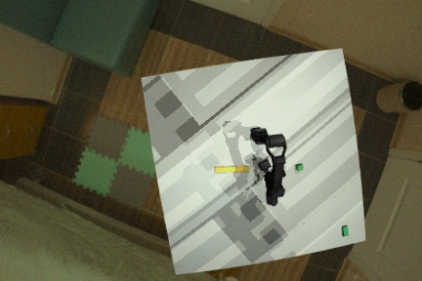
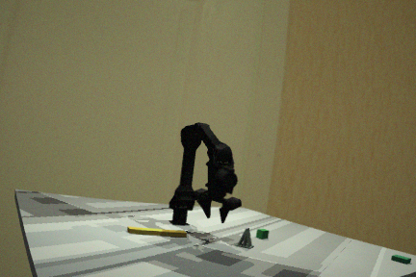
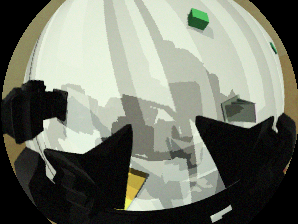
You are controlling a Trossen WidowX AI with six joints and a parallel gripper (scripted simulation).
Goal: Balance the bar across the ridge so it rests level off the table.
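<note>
Now: the yellow bar 21 cm to the right of my gripper tip, 6 cm below it and 3 cm behind it. The rest, counted from my gripper tip: small green cube: 20 cm to the left, 5 cm below, 3 cm ahead.
</note>
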